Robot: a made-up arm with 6 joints. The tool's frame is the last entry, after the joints. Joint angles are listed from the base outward.
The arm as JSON. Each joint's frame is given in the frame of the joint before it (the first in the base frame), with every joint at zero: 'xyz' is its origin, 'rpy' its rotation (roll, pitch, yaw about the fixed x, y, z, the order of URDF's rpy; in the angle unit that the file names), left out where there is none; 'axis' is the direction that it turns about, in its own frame. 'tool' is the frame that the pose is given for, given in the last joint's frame.
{
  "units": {
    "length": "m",
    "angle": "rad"
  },
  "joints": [
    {
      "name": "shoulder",
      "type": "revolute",
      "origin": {
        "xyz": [
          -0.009,
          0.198,
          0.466
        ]
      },
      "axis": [
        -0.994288,
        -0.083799,
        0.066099
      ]
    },
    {
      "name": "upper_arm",
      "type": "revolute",
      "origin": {
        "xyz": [
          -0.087,
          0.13,
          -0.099
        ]
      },
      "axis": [
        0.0,
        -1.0,
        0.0
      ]
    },
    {
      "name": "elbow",
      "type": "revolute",
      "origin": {
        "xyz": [
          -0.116,
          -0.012,
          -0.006
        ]
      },
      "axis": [
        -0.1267,
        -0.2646,
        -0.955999
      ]
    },
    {
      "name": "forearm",
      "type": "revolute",
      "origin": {
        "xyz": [
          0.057,
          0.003,
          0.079
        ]
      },
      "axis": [
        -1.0,
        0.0,
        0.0
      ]
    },
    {
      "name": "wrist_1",
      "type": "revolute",
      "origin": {
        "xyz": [
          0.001,
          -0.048,
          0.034
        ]
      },
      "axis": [
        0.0,
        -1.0,
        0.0
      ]
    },
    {
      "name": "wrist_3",
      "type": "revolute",
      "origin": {
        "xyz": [
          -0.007,
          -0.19,
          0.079
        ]
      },
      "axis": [
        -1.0,
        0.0,
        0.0
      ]
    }
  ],
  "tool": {
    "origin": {
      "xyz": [
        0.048,
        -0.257,
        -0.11
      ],
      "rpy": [
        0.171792,
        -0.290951,
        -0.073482
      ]
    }
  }
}
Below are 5 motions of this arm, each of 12 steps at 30 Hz.
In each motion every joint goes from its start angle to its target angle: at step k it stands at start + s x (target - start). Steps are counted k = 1, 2, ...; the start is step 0. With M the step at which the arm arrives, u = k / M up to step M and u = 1 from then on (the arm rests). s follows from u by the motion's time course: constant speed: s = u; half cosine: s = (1 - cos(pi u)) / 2; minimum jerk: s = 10 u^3 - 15 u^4 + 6 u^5.
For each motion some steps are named. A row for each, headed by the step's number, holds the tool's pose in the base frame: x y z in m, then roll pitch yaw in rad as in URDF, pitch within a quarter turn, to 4 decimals.
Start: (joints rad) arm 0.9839 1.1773 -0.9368 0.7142 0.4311 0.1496
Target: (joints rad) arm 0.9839 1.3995 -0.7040 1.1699 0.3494 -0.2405
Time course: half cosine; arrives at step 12
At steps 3, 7, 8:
3: -0.3597 0.4167 0.6415 -1.6330 0.5096 2.0088
7: -0.4487 0.3623 0.5819 -1.8210 0.5252 1.9481
8: -0.4661 0.3471 0.5646 -1.8692 0.5217 1.9312

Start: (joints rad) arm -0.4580 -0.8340 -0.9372 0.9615 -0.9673 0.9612
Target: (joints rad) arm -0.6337 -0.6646 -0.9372 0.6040 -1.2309 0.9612
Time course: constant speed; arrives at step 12
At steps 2, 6, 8, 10, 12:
2: 0.4425 0.3976 0.4962 -0.1641 0.7753 1.8032
6: 0.4317 0.3837 0.4550 -0.0409 0.7332 1.8720
8: 0.4241 0.3799 0.4343 0.0168 0.7072 1.9071
10: 0.4152 0.3782 0.4138 0.0710 0.6780 1.9422
12: 0.4050 0.3787 0.3938 0.1213 0.6458 1.9769

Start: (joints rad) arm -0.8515 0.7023 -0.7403 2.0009 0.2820 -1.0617
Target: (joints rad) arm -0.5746 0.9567 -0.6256 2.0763 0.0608 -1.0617
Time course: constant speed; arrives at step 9
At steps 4, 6, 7, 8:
4: -0.2818 0.2093 0.7526 -0.7554 -1.0234 0.7113
6: -0.3100 0.2304 0.7343 -0.8450 -1.0380 0.6904
7: -0.3238 0.2408 0.7239 -0.8924 -1.0489 0.6841
8: -0.3373 0.2512 0.7125 -0.9420 -1.0620 0.6811

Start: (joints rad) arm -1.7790 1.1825 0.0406 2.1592 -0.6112 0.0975
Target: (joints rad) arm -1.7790 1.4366 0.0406 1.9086 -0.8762 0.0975
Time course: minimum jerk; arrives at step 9
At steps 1, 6, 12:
1: -0.4836 0.0348 0.9315 -0.7213 0.4989 -1.4509
6: -0.5717 0.1432 0.8748 -0.6539 0.6755 -1.7700
12: -0.5891 0.1776 0.8581 -0.6358 0.7261 -1.8494

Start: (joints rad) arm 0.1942 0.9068 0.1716 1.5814 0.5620 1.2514
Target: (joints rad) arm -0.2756 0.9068 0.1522 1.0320 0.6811 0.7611
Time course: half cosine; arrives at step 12
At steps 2, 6, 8, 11, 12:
2: -0.5895 0.6226 0.4810 2.9770 -0.4521 0.7532
6: -0.6596 0.4549 0.6086 -2.9248 -0.6807 0.9271
8: -0.6756 0.3373 0.6364 -2.7450 -0.8522 1.0257
11: -0.6741 0.2278 0.6297 -2.6151 -1.0312 1.1285
12: -0.6734 0.2201 0.6280 -2.6076 -1.0449 1.1371

